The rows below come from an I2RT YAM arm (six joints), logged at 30 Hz.
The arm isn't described. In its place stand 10 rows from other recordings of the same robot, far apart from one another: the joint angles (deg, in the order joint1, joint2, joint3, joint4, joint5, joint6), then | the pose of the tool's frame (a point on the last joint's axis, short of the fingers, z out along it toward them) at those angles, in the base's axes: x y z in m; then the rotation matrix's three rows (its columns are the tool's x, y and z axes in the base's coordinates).
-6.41, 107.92, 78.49, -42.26, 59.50, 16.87 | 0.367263 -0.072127 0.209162; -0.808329 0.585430 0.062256; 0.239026 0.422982 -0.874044; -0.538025 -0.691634 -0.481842
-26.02, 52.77, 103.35, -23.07, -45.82, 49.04 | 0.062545 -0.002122 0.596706; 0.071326 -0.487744 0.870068; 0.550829 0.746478 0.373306; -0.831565 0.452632 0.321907
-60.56, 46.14, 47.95, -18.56, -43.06, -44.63 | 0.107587 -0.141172 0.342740; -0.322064 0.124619 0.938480; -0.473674 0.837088 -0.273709; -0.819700 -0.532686 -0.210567
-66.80, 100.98, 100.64, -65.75, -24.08, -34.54 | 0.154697 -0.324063 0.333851; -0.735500 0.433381 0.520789; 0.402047 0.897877 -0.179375; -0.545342 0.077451 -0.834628
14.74, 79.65, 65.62, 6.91, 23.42, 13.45 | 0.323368 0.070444 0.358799; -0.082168 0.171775 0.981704; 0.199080 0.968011 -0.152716; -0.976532 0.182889 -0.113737
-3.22, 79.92, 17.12, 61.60, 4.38, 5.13 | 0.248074 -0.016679 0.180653; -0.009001 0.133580 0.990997; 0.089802 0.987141 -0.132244; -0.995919 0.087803 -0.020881
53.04, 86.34, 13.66, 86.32, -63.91, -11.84 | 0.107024 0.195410 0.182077; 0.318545 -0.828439 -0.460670; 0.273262 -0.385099 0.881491; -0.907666 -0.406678 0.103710
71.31, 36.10, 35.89, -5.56, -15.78, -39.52 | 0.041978 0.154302 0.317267; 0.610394 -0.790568 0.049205; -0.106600 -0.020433 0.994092; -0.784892 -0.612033 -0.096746
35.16, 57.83, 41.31, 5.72, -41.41, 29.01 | 0.174721 0.151872 0.305958; -0.601028 -0.767951 0.221397; 0.021541 0.261348 0.965004; -0.798937 0.584764 -0.140535
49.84, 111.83, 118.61, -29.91, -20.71, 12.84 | 0.282558 0.354358 0.404925; -0.452476 -0.845180 0.284492; -0.213877 0.412555 0.885469; -0.865749 0.339808 -0.367436
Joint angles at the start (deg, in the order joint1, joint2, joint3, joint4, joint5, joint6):
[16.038, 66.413, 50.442, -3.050, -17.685, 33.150]
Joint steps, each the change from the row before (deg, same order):
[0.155, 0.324, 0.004, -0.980, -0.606, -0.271]
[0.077, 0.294, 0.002, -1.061, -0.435, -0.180]
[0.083, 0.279, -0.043, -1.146, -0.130, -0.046]
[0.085, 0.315, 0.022, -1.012, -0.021, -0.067]
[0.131, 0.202, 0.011, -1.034, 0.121, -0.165]
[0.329, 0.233, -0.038, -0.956, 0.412, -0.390]
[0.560, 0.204, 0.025, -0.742, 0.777, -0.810]
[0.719, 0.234, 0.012, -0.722, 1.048, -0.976]
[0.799, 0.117, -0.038, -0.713, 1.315, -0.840]
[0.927, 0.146, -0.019, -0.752, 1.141, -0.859]
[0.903, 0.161, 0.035, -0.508, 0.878, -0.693]
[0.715, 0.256, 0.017, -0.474, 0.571, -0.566]
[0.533, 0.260, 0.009, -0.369, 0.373, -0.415]
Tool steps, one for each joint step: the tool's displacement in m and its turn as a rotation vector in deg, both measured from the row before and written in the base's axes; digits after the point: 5 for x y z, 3 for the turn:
[0.00003, 0.00114, -0.00308, -0.375, 1.158, 0.812]
[0.00000, 0.00064, -0.00310, -0.366, 1.243, 0.544]
[-0.00011, 0.00045, -0.00346, -0.399, 1.397, 0.220]
[0.00013, 0.00047, -0.00297, -0.410, 1.217, 0.130]
[-0.00032, 0.00047, -0.00258, -0.518, 1.069, 0.088]
[-0.00047, 0.00122, -0.00289, -0.810, 0.908, 0.123]
[-0.00060, 0.00209, -0.00204, -1.193, 0.334, 0.224]
[-0.00073, 0.00266, -0.00224, -1.456, 0.223, 0.238]
[-0.00122, 0.00272, -0.00202, -1.480, 0.176, 0.045]
[-0.00150, 0.00337, -0.00207, -1.451, 0.230, 0.356]
[-0.00128, 0.00349, -0.00138, -1.128, 0.084, 0.495]
[-0.00084, 0.00291, -0.00182, -0.929, 0.269, 0.517]
[-0.00051, 0.00226, -0.00170, -0.700, 0.292, 0.433]

